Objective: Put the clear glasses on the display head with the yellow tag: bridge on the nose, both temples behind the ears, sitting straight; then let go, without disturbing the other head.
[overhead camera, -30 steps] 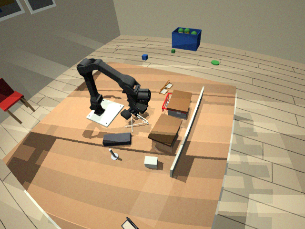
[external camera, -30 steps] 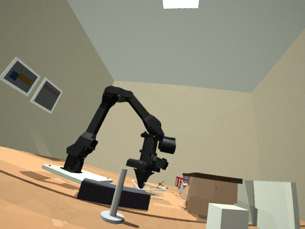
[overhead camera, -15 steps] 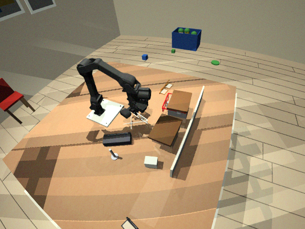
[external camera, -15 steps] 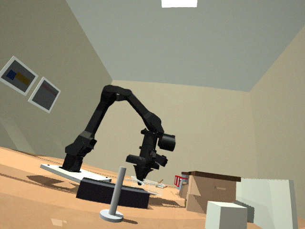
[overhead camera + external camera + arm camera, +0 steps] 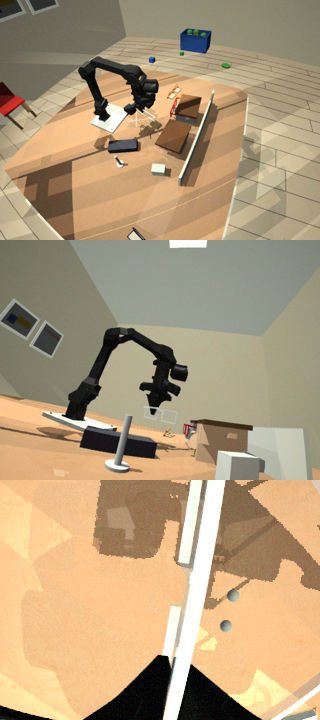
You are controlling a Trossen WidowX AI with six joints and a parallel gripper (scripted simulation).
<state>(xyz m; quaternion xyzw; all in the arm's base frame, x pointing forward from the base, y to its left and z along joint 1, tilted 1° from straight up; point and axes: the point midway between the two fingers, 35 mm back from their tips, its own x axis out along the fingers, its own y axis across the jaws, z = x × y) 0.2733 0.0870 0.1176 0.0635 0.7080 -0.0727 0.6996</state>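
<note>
The round white base is 290 mm to the right of my gripper tip, 70 mm below it and 40 mm ahead of it. Round my gripper tip: white block 230 mm to the right, 230 mm ahead, 70 mm below; dark case 200 mm to the right, 80 mm below, 10 mm behind; long white panel 330 mm ahead, 50 mm to the left, 40 mm below.
</note>
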